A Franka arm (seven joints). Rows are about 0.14 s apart.
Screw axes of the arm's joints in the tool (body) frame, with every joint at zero. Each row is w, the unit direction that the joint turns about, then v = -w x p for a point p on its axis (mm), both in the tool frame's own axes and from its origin. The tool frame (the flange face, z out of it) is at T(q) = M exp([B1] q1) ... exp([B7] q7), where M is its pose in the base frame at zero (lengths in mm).
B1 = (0, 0, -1, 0, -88, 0)
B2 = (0, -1, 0, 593, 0, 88)
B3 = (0, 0, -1, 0, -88, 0)
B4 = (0, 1, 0, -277, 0, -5.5)
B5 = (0, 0, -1, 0, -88, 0)
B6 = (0, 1, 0, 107, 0, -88)
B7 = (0, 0, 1, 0, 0, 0)
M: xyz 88 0 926 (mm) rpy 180 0 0 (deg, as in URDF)
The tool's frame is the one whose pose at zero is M.
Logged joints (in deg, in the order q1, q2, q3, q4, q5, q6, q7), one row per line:
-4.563, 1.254, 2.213, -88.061, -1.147, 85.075, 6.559
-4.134, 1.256, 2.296, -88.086, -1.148, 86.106, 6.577
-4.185, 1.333, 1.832, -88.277, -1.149, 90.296, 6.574
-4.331, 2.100, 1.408, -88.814, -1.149, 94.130, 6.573
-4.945, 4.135, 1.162, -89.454, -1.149, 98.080, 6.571
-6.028, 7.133, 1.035, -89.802, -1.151, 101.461, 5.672
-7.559, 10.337, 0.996, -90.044, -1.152, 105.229, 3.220
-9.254, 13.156, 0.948, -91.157, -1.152, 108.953, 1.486
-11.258, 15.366, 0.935, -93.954, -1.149, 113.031, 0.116
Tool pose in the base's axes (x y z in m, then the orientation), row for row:
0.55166, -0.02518, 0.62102, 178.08, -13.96, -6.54
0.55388, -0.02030, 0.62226, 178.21, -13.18, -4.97
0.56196, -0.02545, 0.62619, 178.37, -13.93, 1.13
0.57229, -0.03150, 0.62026, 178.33, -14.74, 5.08
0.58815, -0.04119, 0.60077, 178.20, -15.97, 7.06
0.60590, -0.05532, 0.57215, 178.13, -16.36, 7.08
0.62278, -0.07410, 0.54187, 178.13, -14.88, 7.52
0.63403, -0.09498, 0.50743, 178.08, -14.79, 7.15
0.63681, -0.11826, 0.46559, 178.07, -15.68, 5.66
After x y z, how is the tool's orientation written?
As a rotation vector, in degrees.
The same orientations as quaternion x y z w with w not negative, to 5 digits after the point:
0.99621, -0.07809, -0.03659, 0.01094
0.99683, -0.07372, -0.02780, 0.01077
0.99690, -0.07785, 0.00632, 0.00945
0.99616, -0.08234, 0.02838, 0.00864
0.99520, -0.08919, 0.03943, 0.00826
0.99499, -0.09138, 0.03955, 0.00855
0.99560, -0.08317, 0.04203, 0.00952
0.99572, -0.08270, 0.03998, 0.01016
0.99560, -0.08767, 0.03165, 0.01005

